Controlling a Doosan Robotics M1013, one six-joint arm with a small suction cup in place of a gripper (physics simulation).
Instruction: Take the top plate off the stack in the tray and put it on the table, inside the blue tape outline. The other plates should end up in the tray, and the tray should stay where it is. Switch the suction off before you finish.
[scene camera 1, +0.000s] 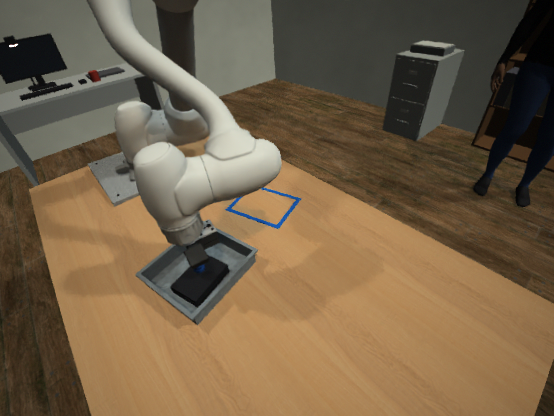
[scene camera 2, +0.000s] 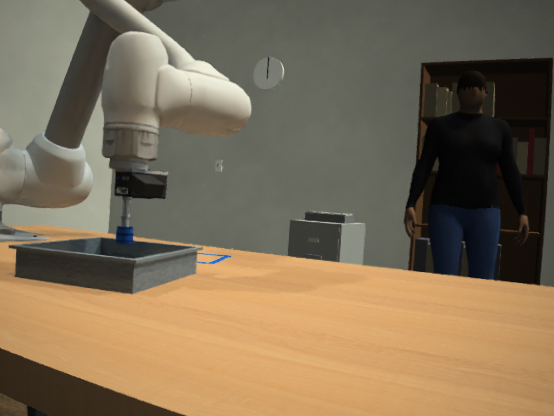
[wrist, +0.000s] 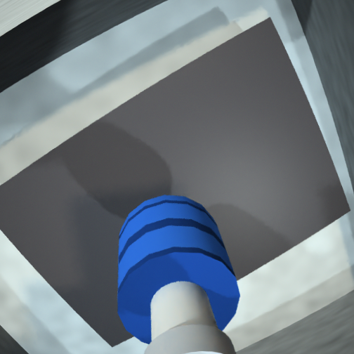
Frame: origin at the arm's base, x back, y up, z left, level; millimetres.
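Seen in the pictures: hand, its tool point: (scene camera 1: 199, 268) (scene camera 2: 124, 243).
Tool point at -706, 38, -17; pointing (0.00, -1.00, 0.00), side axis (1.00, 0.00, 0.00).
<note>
Offsets run from my tool point to a thing's top centre, as dx, dy, dz.
The grey tray {+32, -9, +5} (scene camera 1: 227, 289) (scene camera 2: 75, 270) (wrist: 335, 75) stands on the table. A stack of black plates {+1, -27, -6} (scene camera 1: 207, 279) lies inside it, at an angle to its walls. The top plate (wrist: 250, 125) fills much of the wrist view as a dark rectangle; the plates under it are hidden there. My gripper (scene camera 1: 200, 270) (scene camera 2: 124, 242) (wrist: 167, 205), a blue suction cup, points down close above the top plate, with a small gap and nothing on it. The stack does not show in scene camera 2. The blue tape outline (scene camera 1: 254, 218) (scene camera 2: 221, 259) lies on the table beyond the tray.
The tray's raised walls surround the stack and the low cup. The arm's base plate (scene camera 1: 112, 182) is at the table's far left. A desk (scene camera 1: 75, 97) with a monitor, a filing cabinet (scene camera 1: 420, 95) (scene camera 2: 320, 240) and a standing person (scene camera 1: 530, 100) (scene camera 2: 467, 165) are beyond the table.
</note>
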